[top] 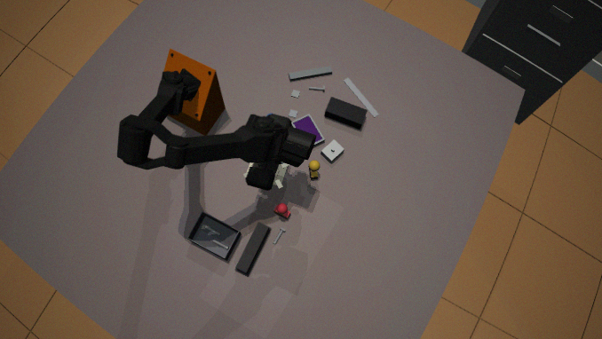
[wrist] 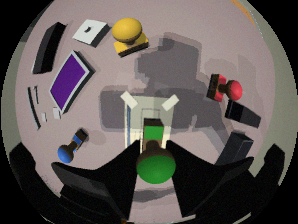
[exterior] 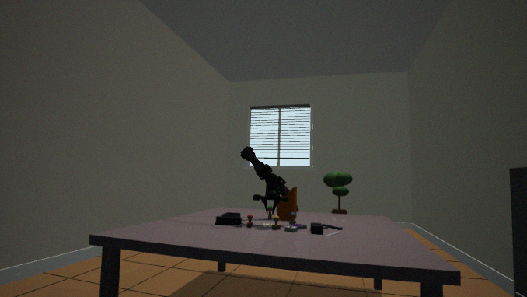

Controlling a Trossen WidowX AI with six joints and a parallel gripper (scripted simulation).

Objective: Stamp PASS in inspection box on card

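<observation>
Now: the cream card 10 mm behind my gripper tip and 60 mm below it. From my gripper tip the other things lie so: red stamp (100 mm ahead, 70 mm to the right, 40 mm below); then green-knobbed stamp (right at my gripper tip); then yellow stamp (90 mm ahead, 70 mm to the left, 40 mm below).
</observation>
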